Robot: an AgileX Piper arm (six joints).
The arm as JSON. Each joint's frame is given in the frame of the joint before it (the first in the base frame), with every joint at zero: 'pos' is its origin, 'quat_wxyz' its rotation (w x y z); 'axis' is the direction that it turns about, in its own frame. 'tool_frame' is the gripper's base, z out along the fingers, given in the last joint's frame.
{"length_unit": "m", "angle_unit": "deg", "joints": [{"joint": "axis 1", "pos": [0.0, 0.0, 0.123], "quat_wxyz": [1.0, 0.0, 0.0, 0.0], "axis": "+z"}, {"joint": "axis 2", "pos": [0.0, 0.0, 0.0], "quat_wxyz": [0.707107, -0.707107, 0.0, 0.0], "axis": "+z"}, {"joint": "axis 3", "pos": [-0.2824, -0.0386, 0.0], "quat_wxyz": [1.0, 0.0, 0.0, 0.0], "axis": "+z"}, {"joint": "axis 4", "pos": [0.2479, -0.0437, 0.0], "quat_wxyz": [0.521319, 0.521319, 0.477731, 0.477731], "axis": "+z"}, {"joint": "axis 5", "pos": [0.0, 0.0, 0.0], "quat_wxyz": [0.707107, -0.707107, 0.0, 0.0], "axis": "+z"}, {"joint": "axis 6", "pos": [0.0, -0.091, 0.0], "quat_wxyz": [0.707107, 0.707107, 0.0, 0.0], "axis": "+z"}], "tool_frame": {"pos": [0.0, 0.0, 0.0], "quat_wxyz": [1.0, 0.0, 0.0, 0.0]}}
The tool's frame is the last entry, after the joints.
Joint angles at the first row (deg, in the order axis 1, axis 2, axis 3, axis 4, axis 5, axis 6):
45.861 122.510 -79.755 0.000 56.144 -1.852
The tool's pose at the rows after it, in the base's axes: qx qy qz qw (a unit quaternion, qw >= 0); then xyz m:
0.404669, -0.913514, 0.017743, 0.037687, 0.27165, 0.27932, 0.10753
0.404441, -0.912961, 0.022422, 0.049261, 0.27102, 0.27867, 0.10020
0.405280, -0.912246, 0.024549, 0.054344, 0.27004, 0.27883, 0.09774
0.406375, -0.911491, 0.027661, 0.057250, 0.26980, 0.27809, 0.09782
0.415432, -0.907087, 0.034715, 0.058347, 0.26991, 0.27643, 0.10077
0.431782, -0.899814, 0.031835, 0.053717, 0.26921, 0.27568, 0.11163
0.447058, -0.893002, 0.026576, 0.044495, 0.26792, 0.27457, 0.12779
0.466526, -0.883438, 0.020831, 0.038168, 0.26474, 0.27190, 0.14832
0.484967, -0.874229, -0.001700, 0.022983, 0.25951, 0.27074, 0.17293
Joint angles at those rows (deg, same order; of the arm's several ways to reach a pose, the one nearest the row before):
45.861 123.374 -79.754 -0.325 56.144 -1.732
45.861 124.462 -79.756 -0.325 56.490 -1.732
45.981 124.832 -79.756 -0.325 56.753 -1.732
45.981 124.833 -79.755 -0.579 57.195 -1.732
45.982 124.423 -79.755 -1.491 58.020 -2.358
45.982 122.839 -79.755 -1.491 58.966 -4.439
45.982 120.461 -79.753 -1.359 60.120 -6.468
45.982 117.426 -79.757 -1.023 62.232 -9.178
45.982 113.710 -79.756 1.066 63.509 -12.552

